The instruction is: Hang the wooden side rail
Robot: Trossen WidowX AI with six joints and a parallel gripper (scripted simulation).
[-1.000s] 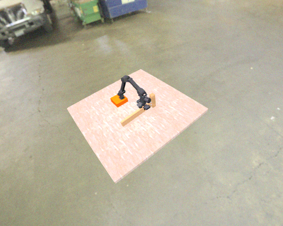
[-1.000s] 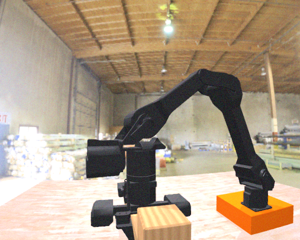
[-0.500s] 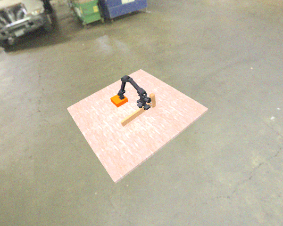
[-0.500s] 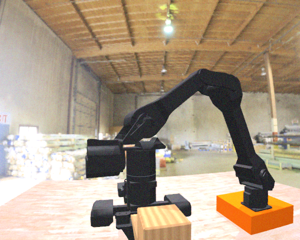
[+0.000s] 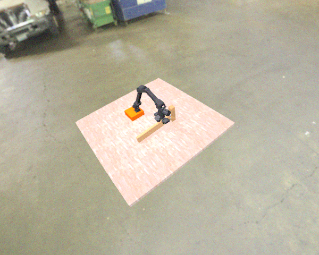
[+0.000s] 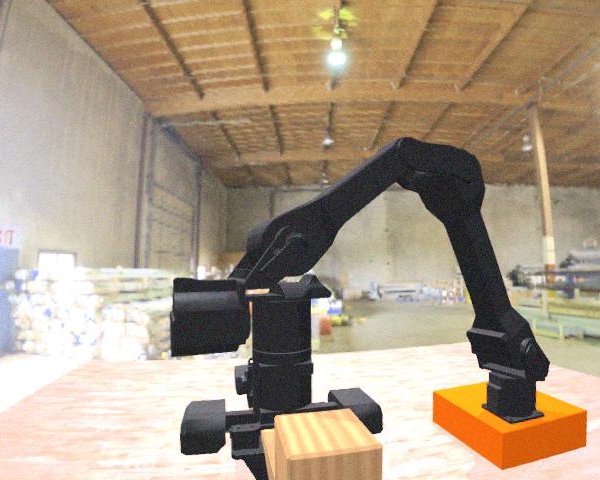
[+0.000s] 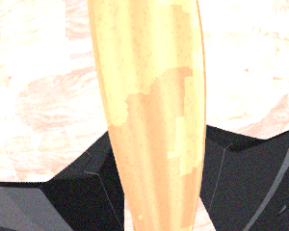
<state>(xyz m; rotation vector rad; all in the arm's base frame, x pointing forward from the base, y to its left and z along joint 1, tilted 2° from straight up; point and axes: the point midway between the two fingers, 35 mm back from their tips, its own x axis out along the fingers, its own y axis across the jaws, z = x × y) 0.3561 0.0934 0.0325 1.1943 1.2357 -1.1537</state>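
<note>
Now: gripper tip 14 cm to the right of the headboard post, 4 cm below it and 1 cm past it.
</note>
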